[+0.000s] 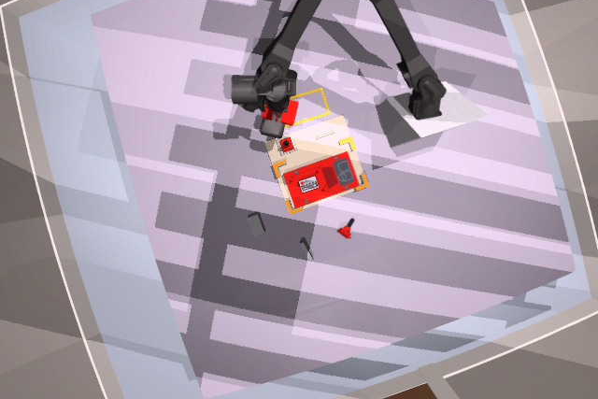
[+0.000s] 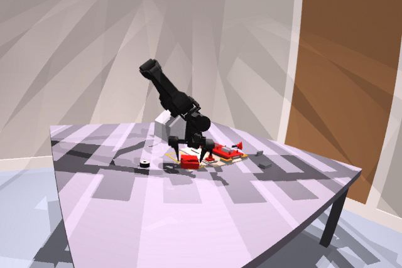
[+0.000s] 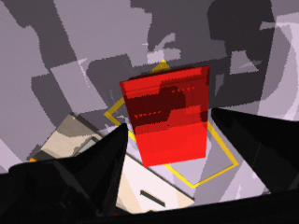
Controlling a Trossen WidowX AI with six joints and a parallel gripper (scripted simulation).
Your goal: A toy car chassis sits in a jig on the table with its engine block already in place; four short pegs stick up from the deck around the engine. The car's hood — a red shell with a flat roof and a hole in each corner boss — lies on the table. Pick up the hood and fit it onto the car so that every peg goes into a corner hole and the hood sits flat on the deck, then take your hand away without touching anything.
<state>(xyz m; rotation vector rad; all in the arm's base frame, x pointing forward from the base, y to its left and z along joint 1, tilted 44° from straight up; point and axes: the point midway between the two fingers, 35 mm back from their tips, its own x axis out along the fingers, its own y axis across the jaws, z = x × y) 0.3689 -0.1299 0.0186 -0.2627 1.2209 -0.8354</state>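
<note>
Right now the red hood is right at my gripper tip. From my gripper tip the other things lie so: grey engine block: 4 cm behind, 24 cm to the left, 1 cm above; black wheel: 3 cm behind, 18 cm to the right; jig: 7 cm behind, 19 cm to the left.
</note>
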